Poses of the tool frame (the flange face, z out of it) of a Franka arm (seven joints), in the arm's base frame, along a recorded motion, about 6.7 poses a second.
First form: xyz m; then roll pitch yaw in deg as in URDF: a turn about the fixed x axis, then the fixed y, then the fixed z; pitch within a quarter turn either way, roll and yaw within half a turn.
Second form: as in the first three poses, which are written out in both.
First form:
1: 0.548 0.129 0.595 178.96 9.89 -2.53
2: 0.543 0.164 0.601 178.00 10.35 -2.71
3: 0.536 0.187 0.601 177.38 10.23 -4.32
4: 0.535 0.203 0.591 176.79 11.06 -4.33
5: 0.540 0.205 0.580 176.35 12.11 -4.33
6: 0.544 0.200 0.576 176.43 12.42 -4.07
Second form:
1:
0.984 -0.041 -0.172 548
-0.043 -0.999 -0.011 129
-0.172 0.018 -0.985 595
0 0 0 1

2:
0.983 -0.041 -0.181 543
-0.047 -0.999 -0.026 164
-0.180 0.034 -0.983 601
0 0 0 1

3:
0.981 -0.067 -0.180 536
-0.074 -0.997 -0.032 187
-0.178 0.045 -0.983 601
0 0 0 1

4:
0.979 -0.065 -0.195 535
-0.074 -0.996 -0.041 203
-0.192 0.055 -0.980 591
0 0 0 1

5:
0.975 -0.062 -0.214 540
-0.074 -0.996 -0.048 205
-0.210 0.062 -0.976 580
0 0 0 1

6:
0.974 -0.057 -0.219 544
-0.069 -0.996 -0.047 200
-0.215 0.061 -0.975 576
0 0 0 1

